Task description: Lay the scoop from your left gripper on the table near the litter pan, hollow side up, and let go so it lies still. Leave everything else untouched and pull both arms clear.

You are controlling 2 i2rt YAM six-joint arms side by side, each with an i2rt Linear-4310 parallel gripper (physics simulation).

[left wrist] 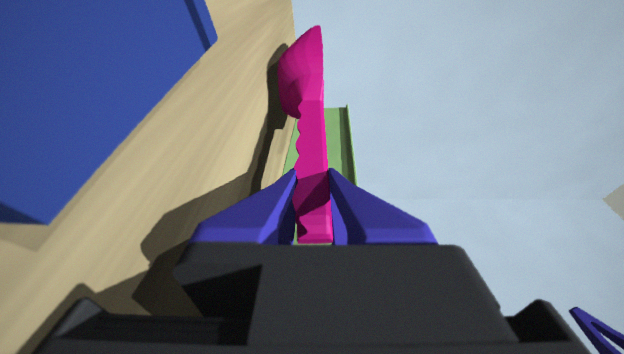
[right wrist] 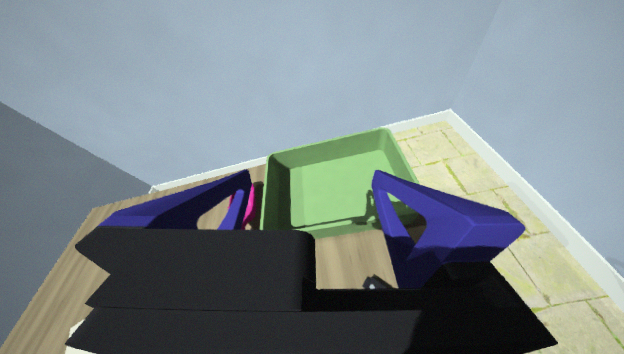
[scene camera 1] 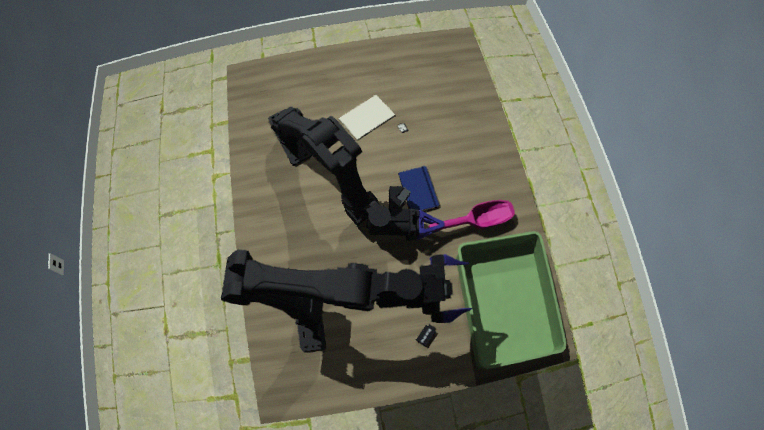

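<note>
The pink scoop is held by its handle, with the bowl's hollow side up in scene camera 1. Its shadow lies close beside it; any gap to the table looks small, and contact cannot be told. My left gripper is shut on the handle. The green litter pan stands just below the bowl in scene camera 1, apart from it. My right gripper is open and empty, its fingertips at the pan's left rim in scene camera 1.
A blue flat book-like thing lies close above my left gripper in scene camera 1. A cream panel and a small pale piece lie higher up. A small black block lies below my right gripper.
</note>
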